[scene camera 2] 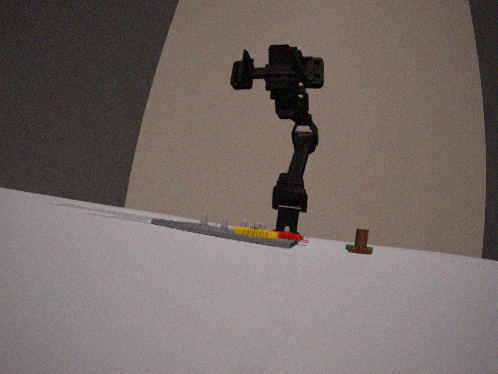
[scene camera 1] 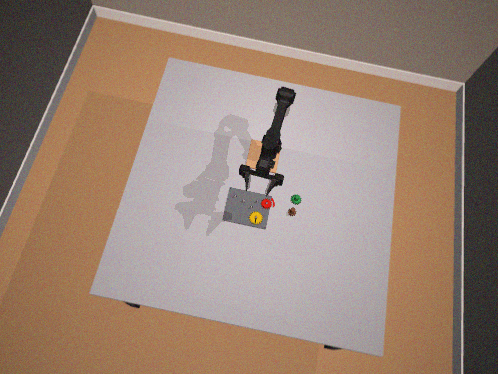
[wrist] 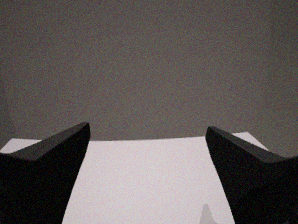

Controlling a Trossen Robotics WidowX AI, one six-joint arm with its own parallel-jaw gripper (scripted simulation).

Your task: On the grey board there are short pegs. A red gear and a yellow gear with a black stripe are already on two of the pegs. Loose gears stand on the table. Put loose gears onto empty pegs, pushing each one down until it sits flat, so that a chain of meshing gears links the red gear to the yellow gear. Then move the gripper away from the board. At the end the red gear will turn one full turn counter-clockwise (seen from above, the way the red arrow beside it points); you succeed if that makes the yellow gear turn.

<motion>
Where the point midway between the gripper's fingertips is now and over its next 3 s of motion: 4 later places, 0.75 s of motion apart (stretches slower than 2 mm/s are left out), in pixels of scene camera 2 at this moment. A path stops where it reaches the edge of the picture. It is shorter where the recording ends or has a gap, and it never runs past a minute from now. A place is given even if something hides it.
The gripper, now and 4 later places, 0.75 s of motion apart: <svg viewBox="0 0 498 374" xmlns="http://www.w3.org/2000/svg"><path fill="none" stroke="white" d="M266 49L354 186L365 221L363 235L365 221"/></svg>
</motion>
